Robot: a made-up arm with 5 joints. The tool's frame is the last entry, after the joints. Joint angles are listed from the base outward. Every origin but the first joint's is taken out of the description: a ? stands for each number. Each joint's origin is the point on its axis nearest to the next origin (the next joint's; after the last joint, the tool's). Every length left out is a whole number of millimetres.
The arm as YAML. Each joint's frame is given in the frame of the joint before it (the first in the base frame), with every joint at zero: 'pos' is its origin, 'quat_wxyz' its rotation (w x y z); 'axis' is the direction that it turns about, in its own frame. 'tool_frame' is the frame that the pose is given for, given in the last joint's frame.
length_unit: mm
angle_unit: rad
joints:
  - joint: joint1
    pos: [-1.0, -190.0, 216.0]
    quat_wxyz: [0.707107, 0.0, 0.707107, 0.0]
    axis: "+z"
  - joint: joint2
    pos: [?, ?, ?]
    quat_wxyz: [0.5, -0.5, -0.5, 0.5]
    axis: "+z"
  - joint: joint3
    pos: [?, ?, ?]
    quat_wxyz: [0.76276, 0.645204, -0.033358, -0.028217]
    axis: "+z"
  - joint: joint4
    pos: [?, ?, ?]
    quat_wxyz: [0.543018, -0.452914, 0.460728, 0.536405]
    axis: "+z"
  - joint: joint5
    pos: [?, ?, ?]
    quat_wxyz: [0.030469, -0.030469, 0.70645, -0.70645]
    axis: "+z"
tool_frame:
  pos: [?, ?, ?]
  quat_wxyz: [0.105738, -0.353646, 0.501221, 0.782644]
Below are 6 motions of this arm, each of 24 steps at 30 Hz.
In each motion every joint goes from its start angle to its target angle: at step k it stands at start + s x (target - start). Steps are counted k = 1, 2, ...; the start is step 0. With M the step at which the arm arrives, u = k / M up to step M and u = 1 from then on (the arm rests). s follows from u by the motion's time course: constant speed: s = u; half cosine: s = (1 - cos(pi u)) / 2; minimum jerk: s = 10 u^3 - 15 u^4 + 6 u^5.
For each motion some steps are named. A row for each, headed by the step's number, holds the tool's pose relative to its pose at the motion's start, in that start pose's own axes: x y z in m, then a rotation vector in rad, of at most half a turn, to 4 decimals.
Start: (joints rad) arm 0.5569 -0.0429 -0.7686 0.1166 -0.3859
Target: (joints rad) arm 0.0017 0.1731 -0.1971 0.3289 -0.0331
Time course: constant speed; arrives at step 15
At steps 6, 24:
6: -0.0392 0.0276 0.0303 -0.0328 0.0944 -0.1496
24: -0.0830 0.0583 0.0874 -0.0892 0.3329 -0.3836

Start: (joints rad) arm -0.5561 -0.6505 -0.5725 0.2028 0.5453
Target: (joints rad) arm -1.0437 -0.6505 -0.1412 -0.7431 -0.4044
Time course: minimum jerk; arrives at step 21
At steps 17, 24:
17: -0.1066 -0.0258 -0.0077 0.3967 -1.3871 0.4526
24: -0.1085 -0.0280 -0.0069 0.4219 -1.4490 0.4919

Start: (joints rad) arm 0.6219 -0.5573 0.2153 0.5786 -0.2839
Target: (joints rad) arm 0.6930 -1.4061 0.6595 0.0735 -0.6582
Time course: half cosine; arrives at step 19
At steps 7, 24:
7: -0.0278 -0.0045 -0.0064 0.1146 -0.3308 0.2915
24: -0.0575 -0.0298 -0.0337 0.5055 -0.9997 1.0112

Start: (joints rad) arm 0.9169 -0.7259 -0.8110 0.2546 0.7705
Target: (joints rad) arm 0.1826 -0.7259 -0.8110 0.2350 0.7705
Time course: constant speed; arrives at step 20
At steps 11, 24:
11: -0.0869 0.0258 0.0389 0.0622 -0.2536 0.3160
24: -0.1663 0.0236 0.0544 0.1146 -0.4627 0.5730

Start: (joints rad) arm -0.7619 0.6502 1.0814 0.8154 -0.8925
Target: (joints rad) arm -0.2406 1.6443 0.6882 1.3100 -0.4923
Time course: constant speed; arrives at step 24
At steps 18, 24:
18: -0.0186 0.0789 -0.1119 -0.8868 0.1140 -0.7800
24: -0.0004 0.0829 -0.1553 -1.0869 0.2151 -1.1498

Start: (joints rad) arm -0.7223 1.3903 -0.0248 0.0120 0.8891
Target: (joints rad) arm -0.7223 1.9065 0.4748 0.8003 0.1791
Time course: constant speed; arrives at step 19
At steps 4, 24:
4: -0.0111 -0.0139 -0.0210 0.2637 0.0880 -0.2137
24: -0.0588 0.0109 -0.0575 0.9371 0.3274 -1.3247

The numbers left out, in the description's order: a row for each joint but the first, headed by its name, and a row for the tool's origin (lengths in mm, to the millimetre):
joint2: -159.0 204.0 0.0
joint3: -20.0 125.0 0.0
joint4: -54.0 -38.0 0.0
joint5: -16.0 3.0 0.0
tool: 21.0 83.0 0.0

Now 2 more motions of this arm.
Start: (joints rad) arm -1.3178 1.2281 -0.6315 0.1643 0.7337
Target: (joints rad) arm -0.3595 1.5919 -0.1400 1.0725 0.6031
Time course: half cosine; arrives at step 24
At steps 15, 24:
15: -0.0118 -0.0367 -0.0004 0.9402 -0.2929 -0.5766
24: -0.0059 -0.0363 -0.0028 1.4680 -0.4057 -0.6053

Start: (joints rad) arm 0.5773 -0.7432 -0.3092 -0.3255 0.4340
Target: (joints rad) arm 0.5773 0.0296 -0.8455 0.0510 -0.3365
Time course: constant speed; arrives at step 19
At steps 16, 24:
16: -0.0693 -0.0285 -0.1542 1.1503 -0.0570 -0.6890
24: -0.0844 -0.0143 -0.1754 1.3352 -0.0738 -0.8630

